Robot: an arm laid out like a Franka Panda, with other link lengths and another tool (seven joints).
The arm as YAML. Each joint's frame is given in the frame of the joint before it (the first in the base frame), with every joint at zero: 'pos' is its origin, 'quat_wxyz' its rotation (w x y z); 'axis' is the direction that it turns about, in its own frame. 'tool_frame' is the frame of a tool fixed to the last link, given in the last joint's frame.
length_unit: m
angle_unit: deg
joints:
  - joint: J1
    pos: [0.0, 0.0, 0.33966]
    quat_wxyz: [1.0, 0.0, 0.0, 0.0]
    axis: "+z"
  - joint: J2
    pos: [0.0, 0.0, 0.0]
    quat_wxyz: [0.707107, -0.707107, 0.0, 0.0]
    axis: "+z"
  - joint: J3
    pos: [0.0, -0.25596, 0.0]
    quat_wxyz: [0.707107, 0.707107, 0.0, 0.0]
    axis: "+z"
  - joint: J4
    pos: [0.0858, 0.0, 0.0]
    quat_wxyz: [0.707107, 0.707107, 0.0, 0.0]
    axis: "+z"
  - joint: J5
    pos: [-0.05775, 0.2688, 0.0]
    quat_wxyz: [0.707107, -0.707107, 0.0, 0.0]
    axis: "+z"
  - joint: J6
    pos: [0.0, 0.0, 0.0]
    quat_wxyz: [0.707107, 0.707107, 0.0, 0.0]
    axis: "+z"
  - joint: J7
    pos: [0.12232, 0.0, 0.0]
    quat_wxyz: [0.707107, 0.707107, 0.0, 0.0]
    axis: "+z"
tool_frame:
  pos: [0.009, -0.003, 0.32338]
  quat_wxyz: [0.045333, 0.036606, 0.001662, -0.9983]
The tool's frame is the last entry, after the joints.
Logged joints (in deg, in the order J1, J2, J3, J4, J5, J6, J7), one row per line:
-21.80, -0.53, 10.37, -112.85, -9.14, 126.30, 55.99
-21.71, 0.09, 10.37, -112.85, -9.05, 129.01, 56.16
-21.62, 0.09, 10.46, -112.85, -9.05, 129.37, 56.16
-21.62, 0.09, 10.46, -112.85, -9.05, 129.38, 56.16
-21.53, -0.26, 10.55, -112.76, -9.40, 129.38, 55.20
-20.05, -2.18, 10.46, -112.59, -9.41, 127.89, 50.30
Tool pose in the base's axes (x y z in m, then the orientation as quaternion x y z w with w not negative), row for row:
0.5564, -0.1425, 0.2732, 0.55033, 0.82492, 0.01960, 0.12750
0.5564, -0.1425, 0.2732, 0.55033, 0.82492, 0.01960, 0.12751
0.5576, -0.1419, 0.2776, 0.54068, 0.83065, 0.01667, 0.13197
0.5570, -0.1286, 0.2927, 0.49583, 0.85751, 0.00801, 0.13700
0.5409, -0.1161, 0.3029, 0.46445, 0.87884, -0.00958, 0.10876
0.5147, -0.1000, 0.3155, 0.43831, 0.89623, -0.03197, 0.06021
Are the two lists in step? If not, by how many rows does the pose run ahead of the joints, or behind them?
The pose runs 2 rows ahead of the joints: the pose in row i belongs to the joints in row i + 2.
